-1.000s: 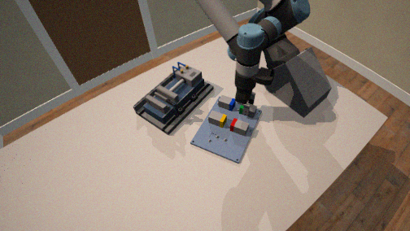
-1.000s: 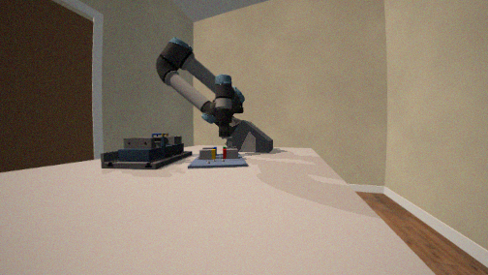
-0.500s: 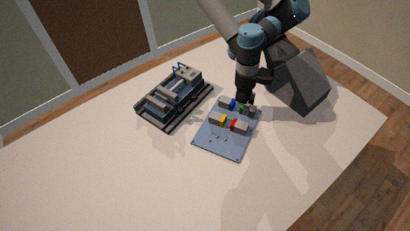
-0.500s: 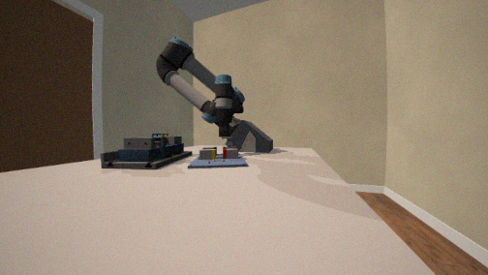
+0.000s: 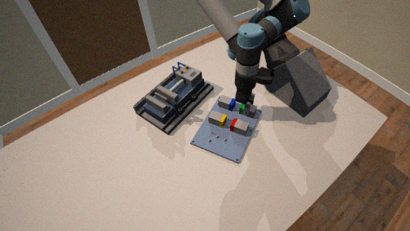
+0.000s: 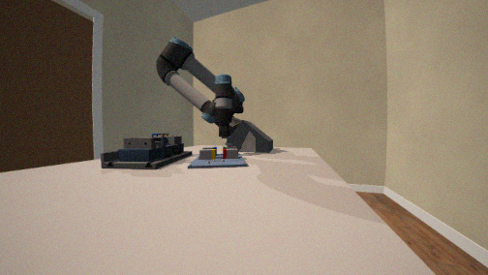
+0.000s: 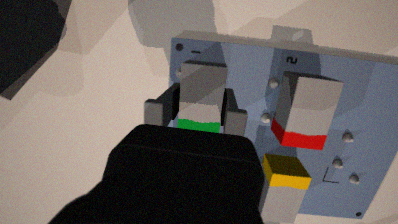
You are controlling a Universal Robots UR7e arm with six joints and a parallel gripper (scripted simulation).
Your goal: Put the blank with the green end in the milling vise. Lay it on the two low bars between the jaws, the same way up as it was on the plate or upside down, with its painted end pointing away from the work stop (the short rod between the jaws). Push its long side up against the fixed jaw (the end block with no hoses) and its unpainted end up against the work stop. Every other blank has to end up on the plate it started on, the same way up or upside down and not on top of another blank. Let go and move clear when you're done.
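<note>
My gripper is now 20 mm above the green-end blank. From my hand the other things lie so: blue-grey plate (100 mm ahead, 40 mm below, 10 mm to the right); then blue-ended blank (80 mm to the right, 30 mm ahead, 20 mm below); then red-ended blank (90 mm ahead, 30 mm to the left, 20 mm below).
</note>
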